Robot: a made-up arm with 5 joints.
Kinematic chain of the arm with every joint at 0, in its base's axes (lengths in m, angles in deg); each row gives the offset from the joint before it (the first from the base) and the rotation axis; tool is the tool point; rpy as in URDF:
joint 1: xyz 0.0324 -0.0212 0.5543 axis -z
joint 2: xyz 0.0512 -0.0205 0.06 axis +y
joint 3: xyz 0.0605 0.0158 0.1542 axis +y
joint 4: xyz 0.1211 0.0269 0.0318 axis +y
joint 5: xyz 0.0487 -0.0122 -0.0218 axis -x
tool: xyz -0.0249 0.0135 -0.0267 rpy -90 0 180
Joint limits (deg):
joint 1: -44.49..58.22
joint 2: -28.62..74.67
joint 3: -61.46..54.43
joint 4: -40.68..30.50
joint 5: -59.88..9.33
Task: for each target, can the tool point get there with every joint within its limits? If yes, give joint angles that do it. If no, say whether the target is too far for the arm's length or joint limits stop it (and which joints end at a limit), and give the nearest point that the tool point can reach.
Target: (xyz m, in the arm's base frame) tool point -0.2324 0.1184 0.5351
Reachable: no: joint limits stop it (at a limit: joint 1, joint 2, joint 3) | nearest point 0.0934 0.0866 0.4920 | short by 0.330 m
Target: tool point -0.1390 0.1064 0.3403
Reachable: no: joint limits stop it (at a limit: joint 1, joint 2, joint 3, joint 4) | nearest point 0.0976 0.0882 0.4577 | short by 0.265 m
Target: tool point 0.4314 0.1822 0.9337
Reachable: no: too far | nearest point 0.3126 0.1217 0.8263 | short by 0.171 m
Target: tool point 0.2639 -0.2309 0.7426
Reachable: yes | joints 47.57 25.91 -39.07 8.53 -13.58
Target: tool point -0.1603 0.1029 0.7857
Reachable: no: joint limits stop it (at a limit: joint 1, joint 2, joint 3, joint 4, joint 5) | nearest point 0.0264 0.0288 0.9083 | short by 0.235 m
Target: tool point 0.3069 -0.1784 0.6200
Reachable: yes | joints 35.53 32.45 3.30 -21.78 -19.36
